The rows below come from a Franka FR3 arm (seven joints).
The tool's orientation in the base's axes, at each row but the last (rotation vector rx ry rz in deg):
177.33 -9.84 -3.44
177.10 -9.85 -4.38
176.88 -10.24 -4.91
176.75 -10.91 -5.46
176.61 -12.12 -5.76
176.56 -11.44 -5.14
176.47 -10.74 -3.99
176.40 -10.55 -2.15
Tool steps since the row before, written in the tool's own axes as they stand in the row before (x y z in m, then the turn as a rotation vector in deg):
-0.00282 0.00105 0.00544 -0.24 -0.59 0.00
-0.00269 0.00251 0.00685 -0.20 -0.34 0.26
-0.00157 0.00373 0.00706 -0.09 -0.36 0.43
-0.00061 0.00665 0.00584 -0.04 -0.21 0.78
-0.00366 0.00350 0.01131 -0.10 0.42 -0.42
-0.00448 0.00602 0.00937 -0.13 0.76 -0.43
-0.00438 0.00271 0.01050 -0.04 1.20 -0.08
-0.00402 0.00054 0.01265 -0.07 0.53 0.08
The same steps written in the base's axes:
-0.00314 -0.00094 -0.00528 -0.17 0.61 -0.02
-0.00330 -0.00248 -0.00659 -0.17 0.35 -0.27
-0.00239 -0.00383 -0.00677 -0.07 0.35 -0.44
-0.00179 -0.00678 -0.00543 -0.06 0.18 -0.79
-0.00486 -0.00347 -0.01086 -0.13 -0.38 0.45
-0.00578 -0.00583 -0.00876 -0.20 -0.71 0.48
-0.00518 -0.00270 -0.01013 -0.18 -1.18 0.15
-0.00440 -0.00076 -0.01251 -0.13 -0.52 -0.05

